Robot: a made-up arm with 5 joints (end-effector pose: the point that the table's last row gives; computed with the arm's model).
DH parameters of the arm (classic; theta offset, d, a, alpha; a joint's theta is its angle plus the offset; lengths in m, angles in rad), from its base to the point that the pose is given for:
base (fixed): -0.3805 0 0.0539 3.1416
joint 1: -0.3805 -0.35 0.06 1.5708
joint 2: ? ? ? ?
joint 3: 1.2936 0 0.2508 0
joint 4: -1.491 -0.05 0 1.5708
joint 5: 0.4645 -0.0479 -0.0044 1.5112
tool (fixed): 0.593 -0.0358 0 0
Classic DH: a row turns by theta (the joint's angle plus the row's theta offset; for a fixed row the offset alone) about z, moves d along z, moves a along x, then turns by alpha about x.
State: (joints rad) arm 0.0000 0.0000 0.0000 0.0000 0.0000
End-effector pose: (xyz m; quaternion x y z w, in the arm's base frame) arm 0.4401 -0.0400 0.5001 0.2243 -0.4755 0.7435 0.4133
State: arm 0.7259 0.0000 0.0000 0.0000 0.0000
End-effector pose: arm 0.3285 -0.2939 0.5001 0.0408 -0.5242 0.5484 0.6503
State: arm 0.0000 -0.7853 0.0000 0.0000 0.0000
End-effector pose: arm 0.2373 -0.0400 0.6895 -0.0773 -0.5975 0.7727 0.1999
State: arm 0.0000 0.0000 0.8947 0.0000 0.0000
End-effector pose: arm 0.3278 -0.0400 0.2660 0.5238 -0.2500 0.5733 0.5783
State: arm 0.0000 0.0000 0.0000 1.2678 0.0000
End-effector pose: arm 0.3859 -0.0400 0.4663 0.6211 -0.1384 0.4662 0.6146
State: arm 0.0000 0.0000 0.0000 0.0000 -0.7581
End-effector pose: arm 0.4401 -0.0345 0.5262 0.3613 -0.7169 0.5148 0.3009
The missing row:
joint 2: -1.3734 0 0.153 0
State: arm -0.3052 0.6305 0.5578 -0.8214 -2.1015
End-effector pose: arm 0.3927 0.0376 0.2446 0.5805 -0.7857 -0.1007 0.1889
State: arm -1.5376 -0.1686 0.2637 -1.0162 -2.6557
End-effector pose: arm 0.1278 0.2978 0.5581 -0.8675 0.1297 0.3687 0.3078
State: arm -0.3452 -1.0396 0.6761 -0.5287 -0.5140
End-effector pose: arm 0.2485 0.0364 0.5967 -0.1578 0.7168 -0.6735 0.0878
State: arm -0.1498 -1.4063 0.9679 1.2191 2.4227
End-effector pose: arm 0.2280 -0.0798 0.4898 -0.0626 0.6212 0.7781 0.0693
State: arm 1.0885 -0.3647 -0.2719 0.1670 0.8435
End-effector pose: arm 0.1421 -0.2929 0.6564 -0.2660 -0.1137 0.5129 0.8082
